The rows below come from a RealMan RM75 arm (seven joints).
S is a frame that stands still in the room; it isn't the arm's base.
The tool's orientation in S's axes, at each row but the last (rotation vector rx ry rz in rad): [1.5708 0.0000 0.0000]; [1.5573 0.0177 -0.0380]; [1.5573 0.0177 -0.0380]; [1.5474 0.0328 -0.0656]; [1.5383 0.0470 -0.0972]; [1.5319 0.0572 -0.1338]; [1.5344 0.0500 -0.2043]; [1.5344 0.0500 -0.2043]
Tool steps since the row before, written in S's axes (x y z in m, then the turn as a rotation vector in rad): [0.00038 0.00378 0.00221 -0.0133 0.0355 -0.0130]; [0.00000 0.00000 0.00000 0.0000 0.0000 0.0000]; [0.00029 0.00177 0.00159 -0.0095 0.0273 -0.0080]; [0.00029 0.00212 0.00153 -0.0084 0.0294 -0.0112]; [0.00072 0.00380 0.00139 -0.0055 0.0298 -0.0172]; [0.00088 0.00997 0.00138 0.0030 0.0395 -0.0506]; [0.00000 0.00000 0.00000 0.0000 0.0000 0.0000]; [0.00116 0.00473 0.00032 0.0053 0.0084 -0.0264]
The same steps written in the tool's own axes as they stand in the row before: [0.00038 0.00221 -0.00378 -0.0133 -0.0130 -0.0355]; [0.00000 0.00000 0.00000 0.0000 0.0000 0.0000]; [0.00021 0.00162 -0.00175 -0.0096 -0.0080 -0.0273]; [0.00015 0.00159 -0.00209 -0.0083 -0.0111 -0.0295]; [0.00046 0.00156 -0.00377 -0.0049 -0.0167 -0.0302]; [0.00020 0.00181 -0.00994 0.0071 -0.0485 -0.0416]; [0.00000 0.00000 0.00000 0.0000 0.0000 0.0000]; [0.00061 0.00061 -0.00480 0.0086 -0.0250 -0.0099]
